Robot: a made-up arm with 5 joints.
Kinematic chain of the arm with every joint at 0, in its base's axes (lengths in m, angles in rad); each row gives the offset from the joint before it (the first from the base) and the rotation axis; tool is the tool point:
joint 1: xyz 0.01 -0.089 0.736 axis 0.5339 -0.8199 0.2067
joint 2: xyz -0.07 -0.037 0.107 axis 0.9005 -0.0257 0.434
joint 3: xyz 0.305 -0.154 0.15 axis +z
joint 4: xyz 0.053 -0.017 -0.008 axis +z
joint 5: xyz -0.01 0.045 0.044 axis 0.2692 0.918 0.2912
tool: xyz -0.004 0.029 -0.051
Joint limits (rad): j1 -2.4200..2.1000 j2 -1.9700..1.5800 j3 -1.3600..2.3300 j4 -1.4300..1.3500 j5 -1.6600..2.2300
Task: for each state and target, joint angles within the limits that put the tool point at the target. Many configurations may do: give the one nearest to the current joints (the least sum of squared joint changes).
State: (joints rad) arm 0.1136 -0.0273 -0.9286 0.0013 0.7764
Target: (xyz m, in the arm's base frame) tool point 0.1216 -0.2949 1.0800
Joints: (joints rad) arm 0.5232 -0.4486 -0.8125 0.1967 1.0180
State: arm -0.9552 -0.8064 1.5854 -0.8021 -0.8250
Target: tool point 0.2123 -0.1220 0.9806
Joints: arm -0.2827 -0.9082 2.2122 -0.9983 -0.4913
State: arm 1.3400 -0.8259 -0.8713 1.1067 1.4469
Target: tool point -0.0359 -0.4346 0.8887
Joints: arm 1.3938 -0.1614 -1.0579 1.1624 0.9976
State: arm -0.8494 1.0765 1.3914 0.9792 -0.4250
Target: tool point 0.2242 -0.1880 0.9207
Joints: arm 0.2101 1.2084 1.4033 0.5306 -0.6371
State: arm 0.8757 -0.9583 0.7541 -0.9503 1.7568
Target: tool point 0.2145 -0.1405 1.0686
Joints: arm 0.1267 -0.9319 0.7998 -1.0577 1.4521
